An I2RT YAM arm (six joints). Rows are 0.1 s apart.
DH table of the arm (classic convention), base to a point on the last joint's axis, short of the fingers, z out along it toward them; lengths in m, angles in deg. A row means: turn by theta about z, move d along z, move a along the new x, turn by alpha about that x. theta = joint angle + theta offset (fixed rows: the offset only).
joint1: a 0.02, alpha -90, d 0.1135, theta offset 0
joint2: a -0.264, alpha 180, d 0, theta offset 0
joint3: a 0.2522, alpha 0, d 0, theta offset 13.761
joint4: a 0.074, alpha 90, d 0, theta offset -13.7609
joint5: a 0, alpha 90, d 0, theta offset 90
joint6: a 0, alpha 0, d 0.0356, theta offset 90
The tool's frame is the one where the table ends.
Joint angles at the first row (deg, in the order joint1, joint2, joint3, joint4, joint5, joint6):
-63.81, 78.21, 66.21, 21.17, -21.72, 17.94
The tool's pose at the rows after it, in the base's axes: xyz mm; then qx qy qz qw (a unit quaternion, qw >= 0):
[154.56 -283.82 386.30 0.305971 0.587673 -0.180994 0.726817]
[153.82 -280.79 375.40 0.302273 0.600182 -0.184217 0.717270]
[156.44 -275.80 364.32 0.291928 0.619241 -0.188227 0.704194]
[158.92 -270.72 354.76 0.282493 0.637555 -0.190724 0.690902]
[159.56 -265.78 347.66 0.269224 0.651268 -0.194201 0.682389]
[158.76 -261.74 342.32 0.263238 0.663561 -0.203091 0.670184]
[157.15 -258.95 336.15 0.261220 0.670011 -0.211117 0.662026]
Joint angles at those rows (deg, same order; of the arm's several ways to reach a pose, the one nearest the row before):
-63.81, 77.90, 64.27, 21.20, -22.15, 16.39
-63.72, 77.19, 61.90, 21.30, -22.47, 14.63
-62.92, 76.49, 59.74, 20.64, -22.66, 11.78
-62.10, 75.81, 57.98, 19.53, -22.76, 9.13
-61.62, 75.01, 56.33, 19.10, -23.28, 6.74
-61.35, 74.14, 55.17, 17.78, -22.85, 4.32
-61.30, 73.48, 53.69, 17.67, -22.30, 2.81

